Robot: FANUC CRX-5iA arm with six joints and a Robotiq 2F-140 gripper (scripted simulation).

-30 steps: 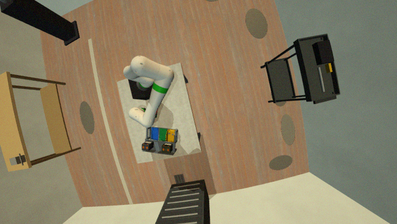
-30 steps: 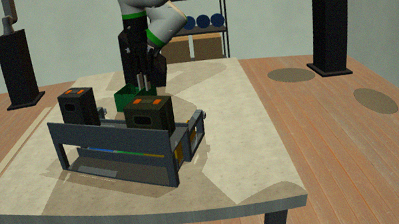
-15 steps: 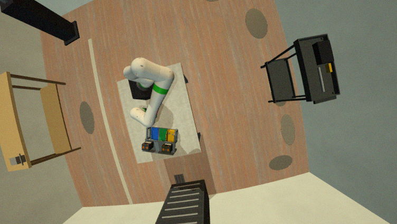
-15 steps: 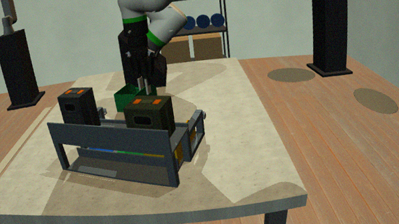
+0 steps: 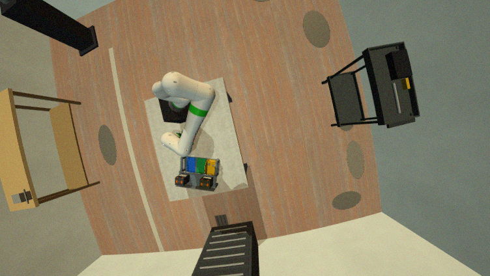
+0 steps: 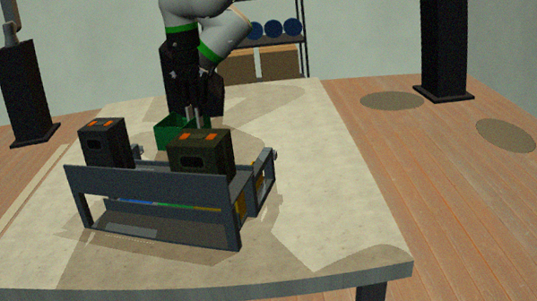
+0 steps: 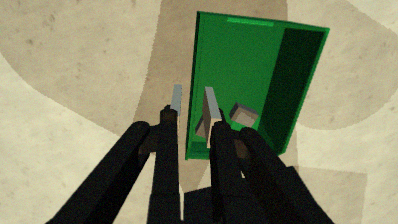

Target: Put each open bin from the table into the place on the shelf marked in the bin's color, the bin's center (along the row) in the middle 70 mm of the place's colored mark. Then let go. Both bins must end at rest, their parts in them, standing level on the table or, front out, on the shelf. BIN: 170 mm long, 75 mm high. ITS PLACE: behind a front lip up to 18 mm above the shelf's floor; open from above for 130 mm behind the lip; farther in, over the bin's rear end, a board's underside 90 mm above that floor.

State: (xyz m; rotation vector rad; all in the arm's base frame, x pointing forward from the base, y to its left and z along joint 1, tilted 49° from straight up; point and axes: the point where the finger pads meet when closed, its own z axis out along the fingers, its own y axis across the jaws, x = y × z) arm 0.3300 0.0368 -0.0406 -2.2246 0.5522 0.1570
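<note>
The green bin lies 20 mm behind my hand, 40 mm to the right of it and 40 mm below it. The rest, counted from my hand: yellow bin (360 mm ahead, 70 mm to the left, 30 mm below).
</note>
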